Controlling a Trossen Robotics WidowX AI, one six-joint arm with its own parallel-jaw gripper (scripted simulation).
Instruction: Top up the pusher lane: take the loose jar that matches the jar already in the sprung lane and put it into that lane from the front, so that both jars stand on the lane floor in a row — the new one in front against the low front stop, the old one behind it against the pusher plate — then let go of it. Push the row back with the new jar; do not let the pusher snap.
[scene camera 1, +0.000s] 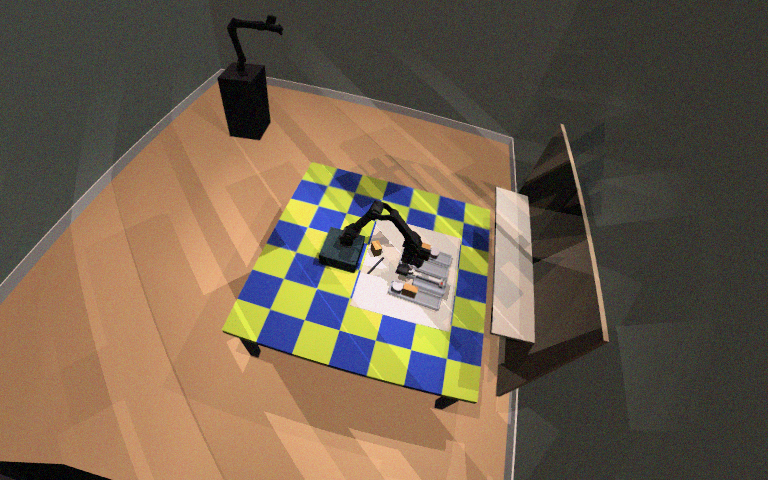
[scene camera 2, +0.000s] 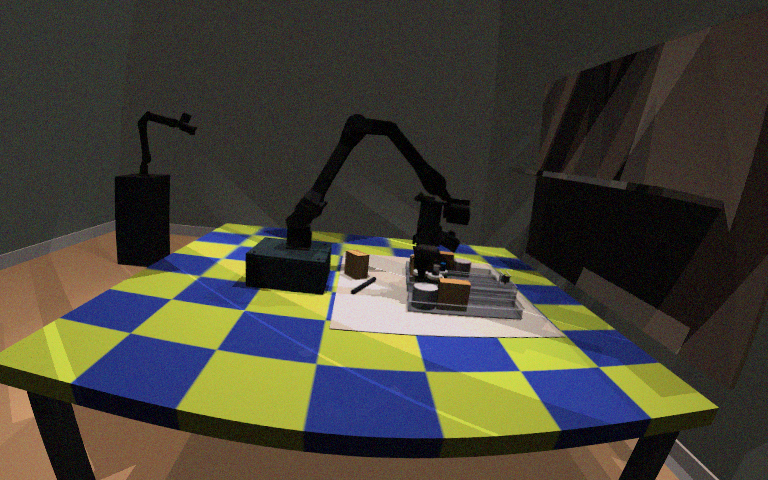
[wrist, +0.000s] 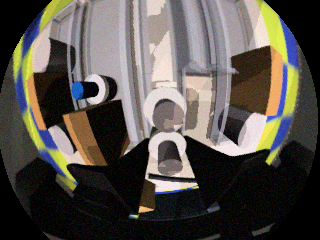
Note:
In view: my gripper (scene camera 2: 420, 276).
My gripper shows as well in the wrist view (wrist: 166, 140).

